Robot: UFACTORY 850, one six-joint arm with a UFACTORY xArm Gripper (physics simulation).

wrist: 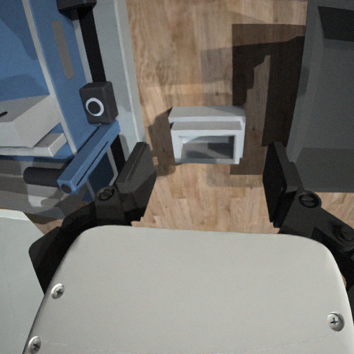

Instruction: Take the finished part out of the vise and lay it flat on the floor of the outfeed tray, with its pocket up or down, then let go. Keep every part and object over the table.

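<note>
The finished part (207, 114), a light grey stepped block with a rectangular pocket facing the camera, is on or just above the wooden table top between the blue machine and the dark grey tray; its exact height is hard to tell. My gripper (207, 159) is open and empty. Its fingers stand wide apart, one to each side of the part and nearer the camera, with gaps on both sides. The blue vise (60, 95) is at the left, partly cut off. The dark grey outfeed tray (325, 100) is at the right, also partly cut off.
Light grey blocks (30, 120) lie on the blue vise at the left. A blue bar (90, 157) and a black knob block (98, 102) stand near my left finger. A pale surface (17, 265) is at the lower left. Wooden table (170, 55) runs between vise and tray.
</note>
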